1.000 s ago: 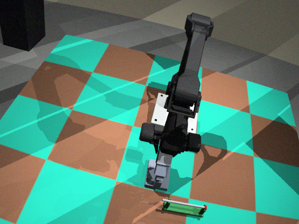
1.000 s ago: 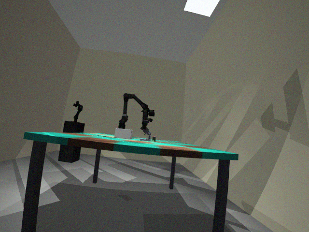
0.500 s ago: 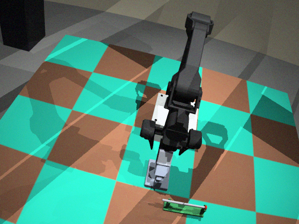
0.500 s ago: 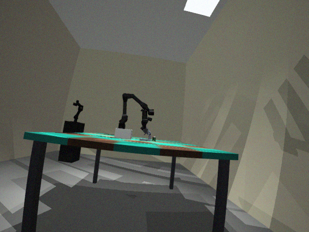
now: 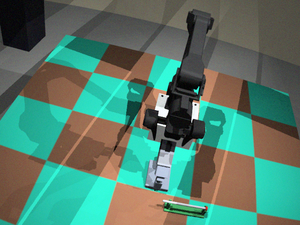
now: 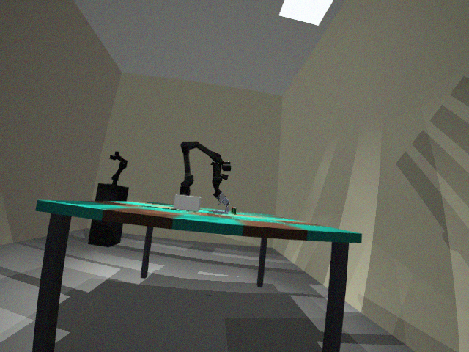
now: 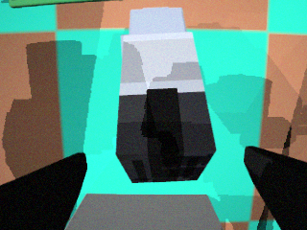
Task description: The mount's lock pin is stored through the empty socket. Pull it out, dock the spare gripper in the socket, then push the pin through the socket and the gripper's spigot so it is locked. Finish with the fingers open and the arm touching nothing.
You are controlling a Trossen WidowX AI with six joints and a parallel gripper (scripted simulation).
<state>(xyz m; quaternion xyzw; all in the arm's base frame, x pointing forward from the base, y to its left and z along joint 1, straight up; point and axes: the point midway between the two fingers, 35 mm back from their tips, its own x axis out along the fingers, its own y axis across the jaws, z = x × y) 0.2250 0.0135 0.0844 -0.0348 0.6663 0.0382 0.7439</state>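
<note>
Right now the spare gripper is 30 mm ahead of my gripper tip and 30 mm below it. Round my gripper tip: green holder (140 mm ahead, 120 mm to the left, 120 mm below); grey socket mount (60 mm ahead, 10 mm to the left, 90 mm below).
</note>
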